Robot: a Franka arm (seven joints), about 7 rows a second.
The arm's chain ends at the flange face. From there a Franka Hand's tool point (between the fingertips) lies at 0.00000 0.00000 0.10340 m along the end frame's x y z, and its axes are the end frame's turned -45 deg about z.
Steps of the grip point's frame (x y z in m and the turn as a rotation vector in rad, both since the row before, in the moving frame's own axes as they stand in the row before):
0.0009 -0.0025 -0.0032 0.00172 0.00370 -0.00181
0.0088 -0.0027 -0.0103 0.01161 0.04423 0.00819
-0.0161 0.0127 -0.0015 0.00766 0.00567 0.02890
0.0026 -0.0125 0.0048 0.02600 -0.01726 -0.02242
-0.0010 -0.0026 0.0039 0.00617 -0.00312 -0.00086
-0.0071 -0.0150 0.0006 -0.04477 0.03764 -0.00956
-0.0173 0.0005 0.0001 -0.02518 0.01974 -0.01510
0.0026 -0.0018 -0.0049 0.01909 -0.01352 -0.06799
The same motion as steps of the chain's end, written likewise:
-0.0013 -0.0020 -0.0032 0.00383 0.00140 -0.00181
0.0019 -0.0041 -0.0102 0.03948 0.02307 0.00819
-0.0023 0.0213 -0.0015 0.00943 -0.00141 0.02890
-0.0038 -0.0101 0.0049 0.00618 -0.03059 -0.02242
-0.0019 -0.0009 0.0039 0.00216 -0.00657 -0.00086
-0.0217 -0.0061 0.0008 -0.00504 0.05827 -0.00956
-0.0152 0.0122 0.0002 -0.00385 0.03176 -0.01510
0.0030 -0.0028 -0.0049 0.00394 -0.02306 -0.06799

